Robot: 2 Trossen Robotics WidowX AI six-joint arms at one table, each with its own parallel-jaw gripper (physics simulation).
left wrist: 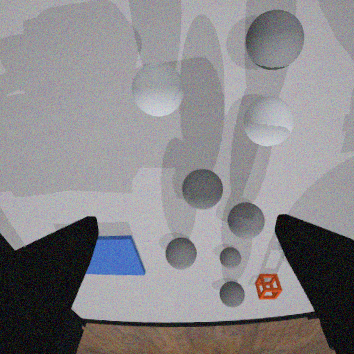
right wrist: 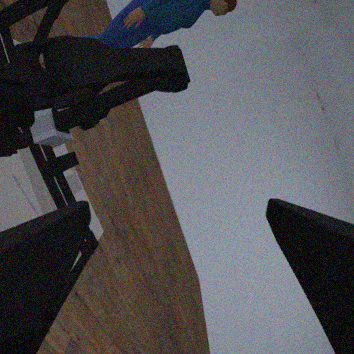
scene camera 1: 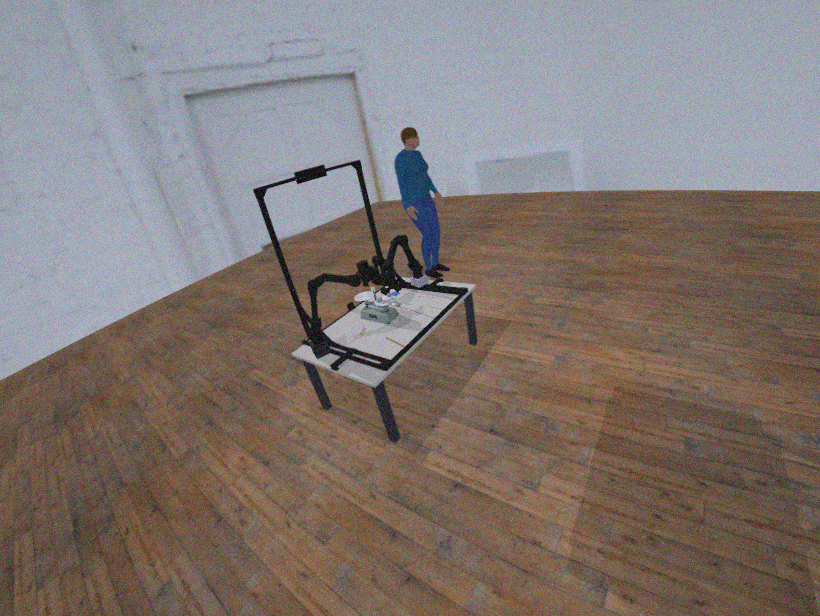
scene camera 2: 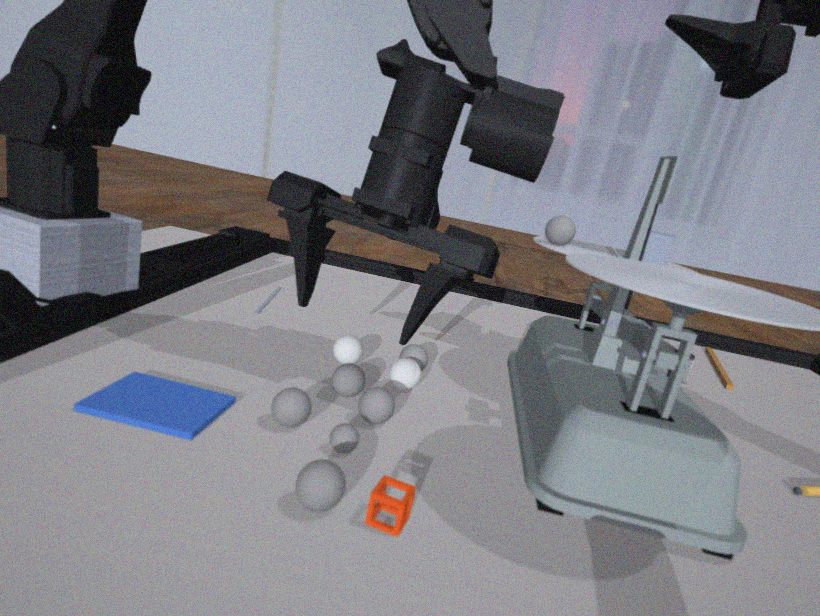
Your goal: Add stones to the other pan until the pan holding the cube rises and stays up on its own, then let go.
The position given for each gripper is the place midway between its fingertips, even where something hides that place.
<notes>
The right gripper (right wrist: 179, 208) is open, holding nothing. A blue flat pad (scene camera 2: 141, 400) and a small orange wire-frame cube (scene camera 2: 401, 508) rest on the table. Further things: the left gripper (scene camera 2: 351, 325) and a grey balance scale (scene camera 2: 605, 433).
The blue flat pad is seen too in the left wrist view (left wrist: 113, 254). The left gripper shows as well in the left wrist view (left wrist: 188, 224). The right wrist view misses the small orange wire-frame cube: it is out of frame. The right wrist view misses the blue flat pad: it is out of frame.
</notes>
